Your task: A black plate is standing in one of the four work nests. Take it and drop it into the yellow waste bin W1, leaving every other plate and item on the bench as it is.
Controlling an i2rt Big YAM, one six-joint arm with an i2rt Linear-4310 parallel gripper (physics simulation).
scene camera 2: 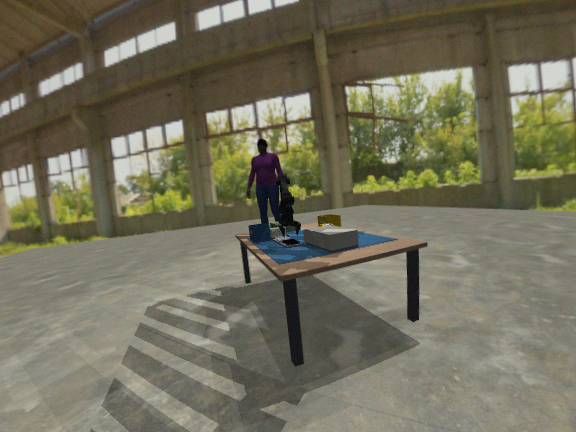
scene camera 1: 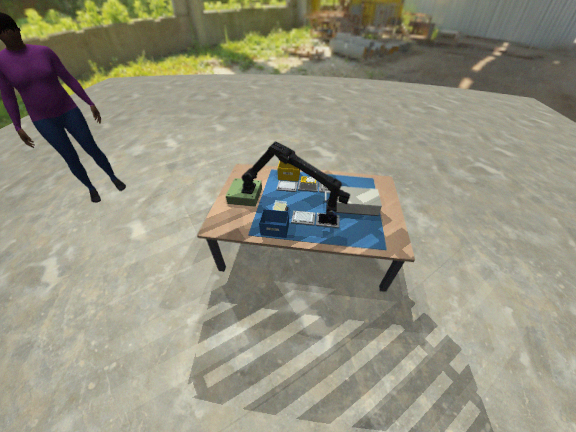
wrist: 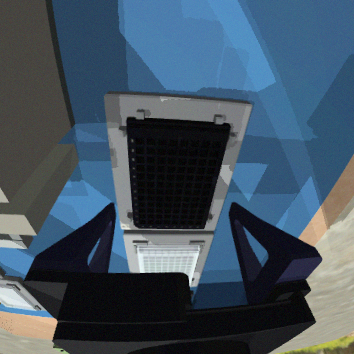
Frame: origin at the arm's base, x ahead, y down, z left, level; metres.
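Where they show: gripper, fingertip midpoint: (scene camera 2: 290, 236) (scene camera 1: 329, 214) (wrist: 173, 207); arm's base at its link origin: (scene camera 1: 248, 188).
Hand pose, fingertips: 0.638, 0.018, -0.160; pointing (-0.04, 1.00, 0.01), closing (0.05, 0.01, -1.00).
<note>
Things, the pixels of their top centre, and the offset from my fingertips, as dx, dy, dz. "*": a spot on its surface instead.
- black plate at its top centre: (wrist: 173, 188) (scene camera 2: 290, 240) (scene camera 1: 328, 218) -0.007, +0.033, -0.002
- light grey work nest at a spot on its surface: (wrist: 241, 130) * +0.052, +0.047, -0.057
- yellow bin at its top centre: (scene camera 1: 289, 164) (scene camera 2: 328, 215) -0.379, -0.061, +0.488
- dark blue bin at its top centre: (scene camera 1: 274, 217) (scene camera 2: 258, 225) -0.360, -0.061, -0.150
- large grey box at its top centre: (scene camera 2: 329, 228) (scene camera 1: 358, 195) +0.196, -0.047, +0.200
The black plate (scene camera 1: 323, 220) (scene camera 2: 291, 242) (wrist: 177, 170) lies flat in a light grey work nest (wrist: 241, 130) on the blue mat, at the near side in scene camera 1. My gripper (scene camera 2: 290, 234) (wrist: 173, 207) is open and empty, low over the nest. In the wrist view the fingers stand wide apart, one to each side of the near end of the black plate, and show no contact with it. The yellow bin (scene camera 1: 288, 172) (scene camera 2: 329, 219) stands at the far left of the mat in scene camera 1. Its inside is hidden.
A white plate (scene camera 1: 303, 217) (wrist: 167, 256) sits in the adjoining nest. A dark blue bin (scene camera 1: 274, 225) (scene camera 2: 259, 233) stands beyond it. A large grey box (scene camera 1: 359, 206) (scene camera 2: 330, 239) (wrist: 27, 90) stands close beside my gripper. Another white plate (scene camera 1: 286, 185) lies before the yellow bin.
</note>
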